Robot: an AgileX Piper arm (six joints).
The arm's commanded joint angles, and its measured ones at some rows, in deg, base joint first. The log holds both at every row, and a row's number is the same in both.
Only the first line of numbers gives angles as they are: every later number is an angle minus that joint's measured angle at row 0.
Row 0, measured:
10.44, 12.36, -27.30, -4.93, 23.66, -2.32
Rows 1 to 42, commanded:
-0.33, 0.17, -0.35, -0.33, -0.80, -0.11
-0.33, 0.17, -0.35, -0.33, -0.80, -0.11
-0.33, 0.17, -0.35, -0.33, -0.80, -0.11
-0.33, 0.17, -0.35, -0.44, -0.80, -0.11
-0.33, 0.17, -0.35, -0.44, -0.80, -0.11
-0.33, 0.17, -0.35, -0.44, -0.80, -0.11
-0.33, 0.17, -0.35, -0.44, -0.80, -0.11
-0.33, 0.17, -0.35, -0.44, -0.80, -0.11
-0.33, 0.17, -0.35, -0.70, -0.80, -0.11
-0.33, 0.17, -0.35, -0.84, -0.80, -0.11
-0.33, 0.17, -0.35, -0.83, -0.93, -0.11
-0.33, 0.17, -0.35, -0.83, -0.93, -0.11
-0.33, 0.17, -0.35, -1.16, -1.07, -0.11
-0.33, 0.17, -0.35, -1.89, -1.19, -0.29
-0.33, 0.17, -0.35, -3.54, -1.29, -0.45
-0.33, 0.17, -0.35, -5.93, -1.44, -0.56
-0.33, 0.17, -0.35, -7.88, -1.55, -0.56
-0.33, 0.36, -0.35, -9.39, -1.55, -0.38
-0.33, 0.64, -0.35, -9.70, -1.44, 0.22
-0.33, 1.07, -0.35, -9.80, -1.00, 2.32
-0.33, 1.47, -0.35, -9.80, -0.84, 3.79
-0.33, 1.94, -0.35, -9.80, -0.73, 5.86
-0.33, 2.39, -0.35, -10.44, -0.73, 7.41
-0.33, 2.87, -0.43, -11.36, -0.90, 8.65
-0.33, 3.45, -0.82, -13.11, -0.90, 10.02
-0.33, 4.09, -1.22, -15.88, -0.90, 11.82
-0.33, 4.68, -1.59, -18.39, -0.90, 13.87
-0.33, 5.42, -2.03, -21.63, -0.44, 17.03
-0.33, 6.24, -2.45, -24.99, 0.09, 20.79
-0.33, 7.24, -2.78, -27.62, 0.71, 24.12
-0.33, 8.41, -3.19, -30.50, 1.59, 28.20
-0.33, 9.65, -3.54, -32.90, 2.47, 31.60
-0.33, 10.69, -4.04, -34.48, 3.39, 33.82
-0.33, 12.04, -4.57, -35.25, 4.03, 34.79
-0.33, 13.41, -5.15, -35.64, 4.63, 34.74
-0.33, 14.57, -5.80, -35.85, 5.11, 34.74
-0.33, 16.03, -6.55, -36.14, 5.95, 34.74
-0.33, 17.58, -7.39, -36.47, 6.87, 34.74
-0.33, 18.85, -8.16, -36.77, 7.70, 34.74
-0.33, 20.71, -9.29, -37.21, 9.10, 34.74
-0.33, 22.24, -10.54, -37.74, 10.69, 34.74
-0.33, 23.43, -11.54, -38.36, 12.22, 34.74
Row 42, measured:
0.00, 18.38, -7.78, -35.69, 7.60, 34.21
